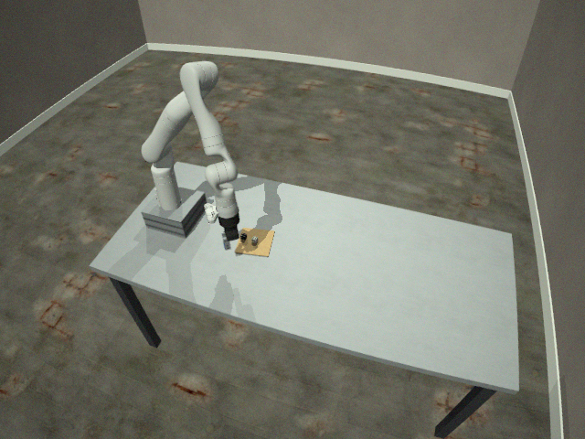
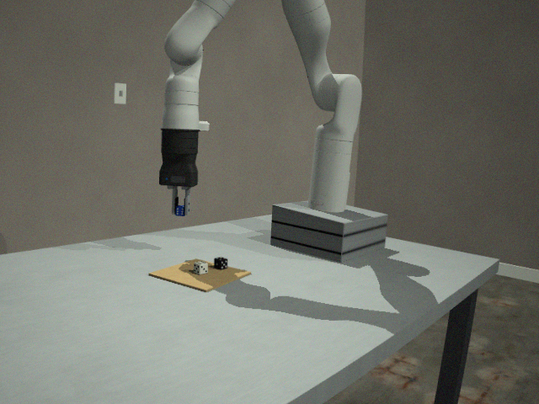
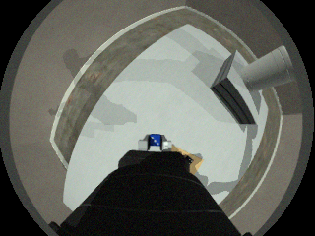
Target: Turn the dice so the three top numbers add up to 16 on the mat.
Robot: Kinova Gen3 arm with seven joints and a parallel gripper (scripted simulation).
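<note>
Right now my hand is 10 mm short of the black die, 130 mm to the right of it and 100 mm above it. The rest, counted from my hand: tan mat (60 mm ahead, 130 mm to the left, 110 mm below); white die (60 mm ahead, 130 mm to the left, 100 mm below); blue die (10 mm below).
</note>
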